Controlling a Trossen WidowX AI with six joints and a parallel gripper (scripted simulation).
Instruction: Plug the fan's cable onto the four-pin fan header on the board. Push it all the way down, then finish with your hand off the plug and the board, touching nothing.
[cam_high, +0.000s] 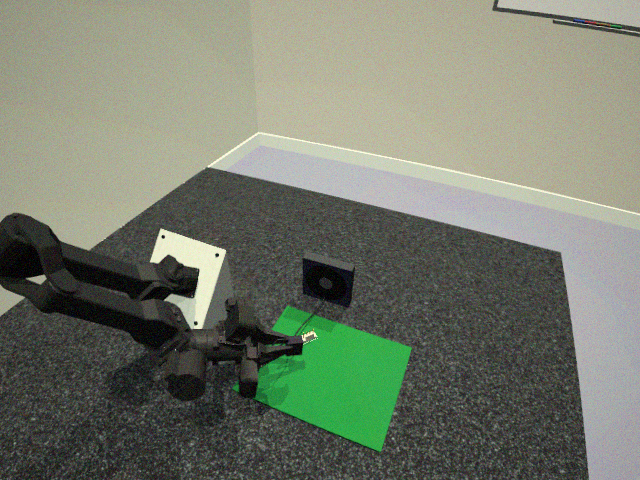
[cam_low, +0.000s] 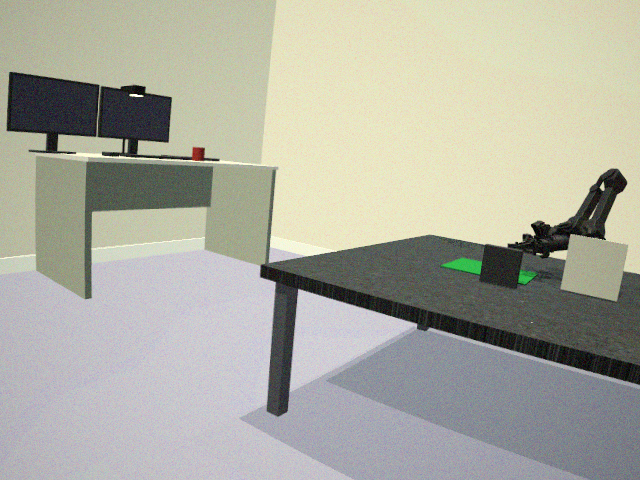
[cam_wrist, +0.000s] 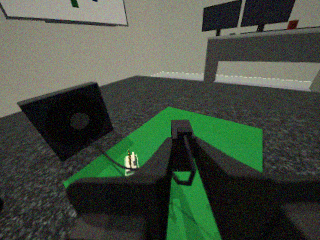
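The green board lies 60 mm ahead of my gripper tip, 30 mm to the left of it and 110 mm below it. From my gripper tip the other things lie so: black fan (220 mm to the left, 40 mm below); then dark plug (10 mm below).
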